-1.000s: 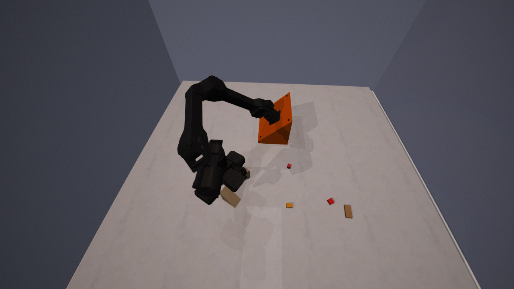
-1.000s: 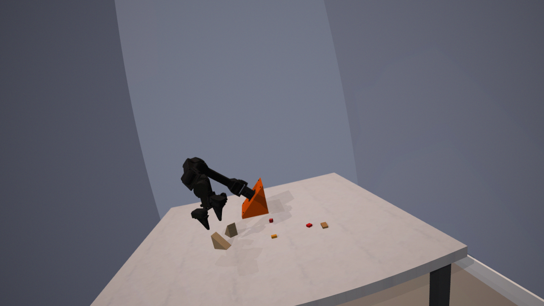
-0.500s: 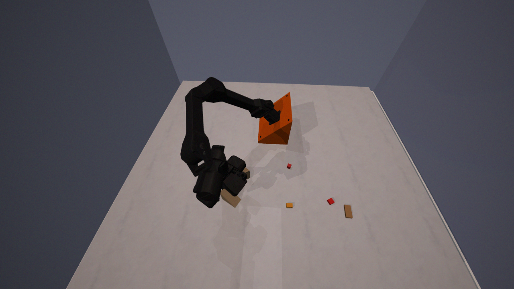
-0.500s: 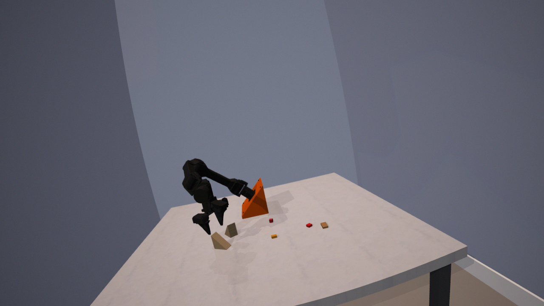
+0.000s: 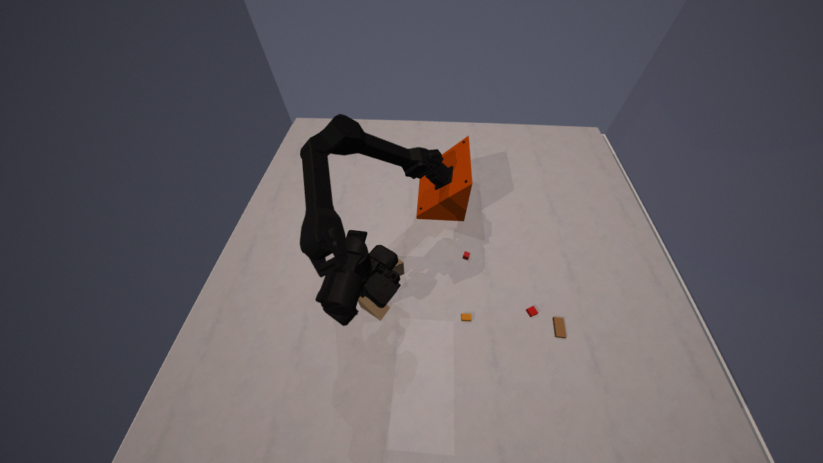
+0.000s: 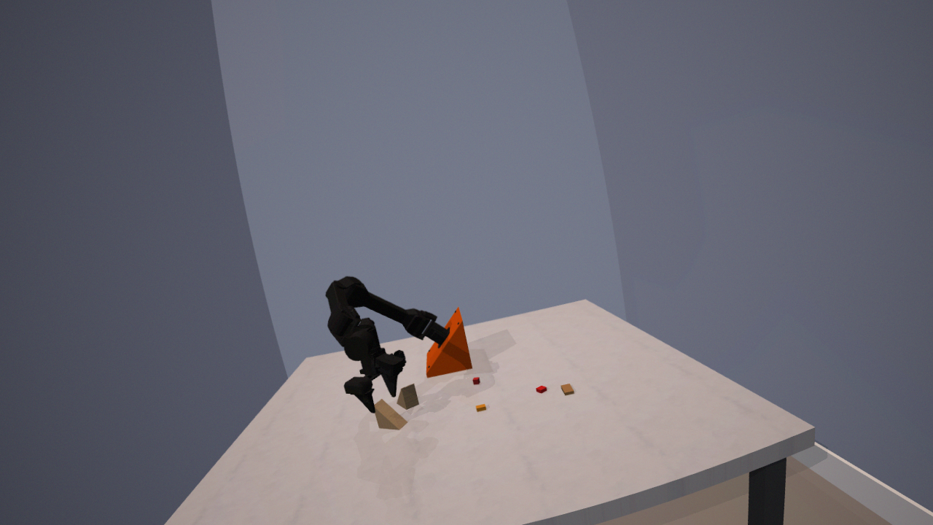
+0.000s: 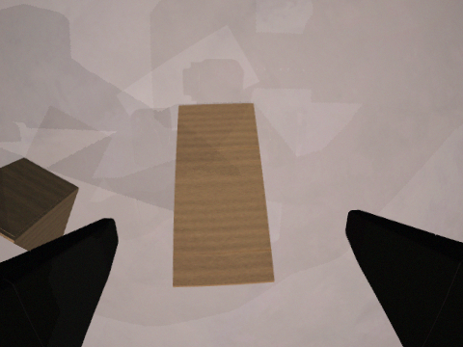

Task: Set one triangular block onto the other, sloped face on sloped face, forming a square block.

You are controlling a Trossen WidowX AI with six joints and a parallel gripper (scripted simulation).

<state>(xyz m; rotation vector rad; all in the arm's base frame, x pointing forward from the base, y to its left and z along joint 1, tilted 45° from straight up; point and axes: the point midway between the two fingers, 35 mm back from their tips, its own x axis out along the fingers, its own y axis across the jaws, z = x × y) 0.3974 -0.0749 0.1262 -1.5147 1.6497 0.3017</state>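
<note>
Now: gripper tip 10 mm past the triangular block, 10 mm to the left of it and 50 mm above it. The rest, counted from my gripper tip: small orange piece: 10 mm behind, 240 mm to the left, 60 mm below; flat tan piece: 20 mm behind, 470 mm to the left, 60 mm below.
</note>
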